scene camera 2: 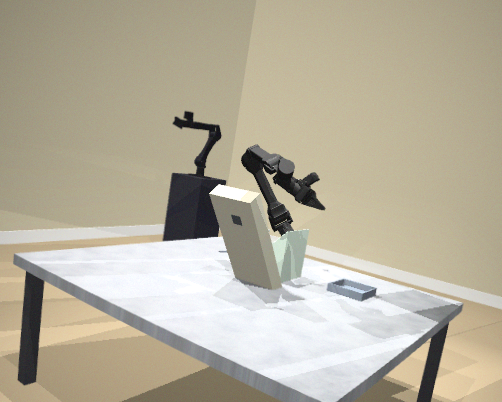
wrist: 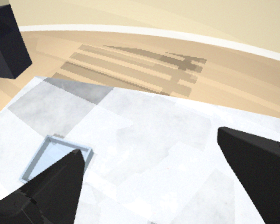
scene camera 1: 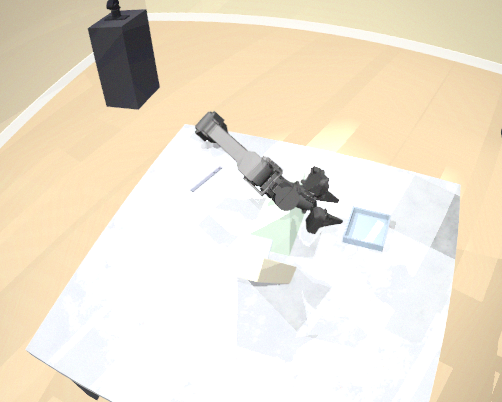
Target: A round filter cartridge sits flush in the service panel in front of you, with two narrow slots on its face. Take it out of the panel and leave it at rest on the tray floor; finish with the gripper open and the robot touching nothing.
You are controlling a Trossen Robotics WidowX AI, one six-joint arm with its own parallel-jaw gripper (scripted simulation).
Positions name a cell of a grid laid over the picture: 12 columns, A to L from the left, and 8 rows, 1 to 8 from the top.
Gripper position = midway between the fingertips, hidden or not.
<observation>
My gripper (scene camera 1: I5) is open, with nothing in its grasp. I also see a service panel (scene camera 2: F5) and a tray (scene camera 1: I5).
My gripper shows as well in scene camera 2 (scene camera 2: H5) and in the wrist view (wrist: G6). The service panel also shows in scene camera 1 (scene camera 1: G6). The tray shows as well in scene camera 2 (scene camera 2: I6) and in the wrist view (wrist: C6).
</observation>
